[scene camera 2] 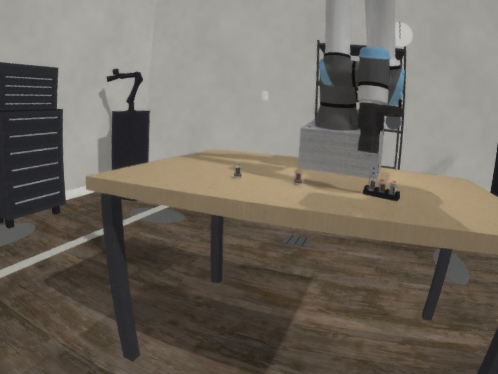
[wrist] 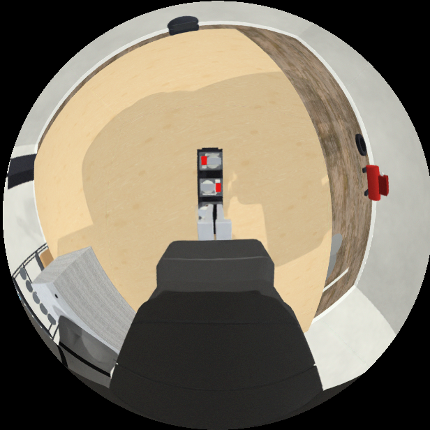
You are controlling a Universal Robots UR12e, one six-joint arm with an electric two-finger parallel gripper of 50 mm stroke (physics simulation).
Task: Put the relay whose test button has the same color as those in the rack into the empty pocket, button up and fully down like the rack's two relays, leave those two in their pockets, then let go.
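Places are measured from the arm's base along level axes (x back, y right, z up), in millimetres.
Pixels of known places: gripper, between the fingertips: (scene camera 2: 373, 176); arm's base, origin of its link: (scene camera 2: 337, 125).
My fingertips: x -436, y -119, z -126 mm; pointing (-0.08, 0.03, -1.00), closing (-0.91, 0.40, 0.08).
Observation:
Ahead of a thing's pixels: the offset from my fingertips to its top centre. Level surfaces: height alone.
The black rack {dx -9, dy -28, dz -30 mm} (scene camera 2: 381, 195) (wrist: 210, 174) stands at the right of the table in the scene view. Two relays with red buttons, one {dx -22, dy -58, dz -5 mm} (scene camera 2: 393, 187) (wrist: 212, 161) at the end and one {dx -9, dy -28, dz -5 mm} (scene camera 2: 382, 186) (wrist: 208, 187) in the middle, sit upright in it. A third relay {dx +6, dy +0, dz +1 mm} (scene camera 2: 372, 183) (wrist: 204, 213) stands in the remaining pocket, mostly hidden by the fingers in the wrist view; its button and exact depth are unclear. My gripper (scene camera 2: 373, 173) (wrist: 215, 213) is shut, with a thin dark line between its fingers and nothing held. It points down right over the third relay, close to its top.
A relay with a green button {dx +42, dy +408, dz -10 mm} (scene camera 2: 238, 171) stands on the table {dz -53 mm} (scene camera 2: 200, 187) at the left. Another relay with an orange button {dx +39, dy +221, dz -10 mm} (scene camera 2: 298, 177) stands between it and the rack. The grey robot base block (scene camera 2: 330, 150) (wrist: 90, 285) is behind the table's far edge.

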